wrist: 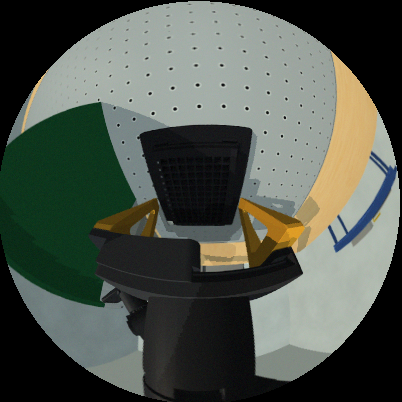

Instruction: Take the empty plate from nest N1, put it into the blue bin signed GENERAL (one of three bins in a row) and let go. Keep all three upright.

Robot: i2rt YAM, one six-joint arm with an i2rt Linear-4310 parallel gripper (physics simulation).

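Frame: origin at the arm's base, x ahead, y left, z up, level; millimetres.
Where they show: gripper, fingertip midpoint: (198, 202).
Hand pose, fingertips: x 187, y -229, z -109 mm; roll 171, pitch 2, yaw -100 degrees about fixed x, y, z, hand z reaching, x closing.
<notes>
Each offset is from my fingertips to the top centre of the thing. "spot": to the spot under its first point. Level surfaces: height alone.
My gripper (198, 202) is open, its two orange fingers apart in the lower middle of the wrist view. Beyond and between the fingertips stands a black rectangular piece with a fine grid of square openings @(dx -4, dy +3, dz -14 mm) (197, 182), on the perforated grey board; whether it is the plate or its nest, I cannot tell. No gap or contact with the fingers can be judged for sure. No N1 mark and no GENERAL sign can be read, and no blue bin can be made out.
A large dark green panel @(spot: dx +88, dy +106, dz +60 mm) (55, 190) rises at the left, close to the gripper. The grey perforated board @(dz -40 mm) (210, 55) has a light wooden border (352, 125) at the right. A curved blue rail (367, 215) with thin bars is beyond that border.
</notes>
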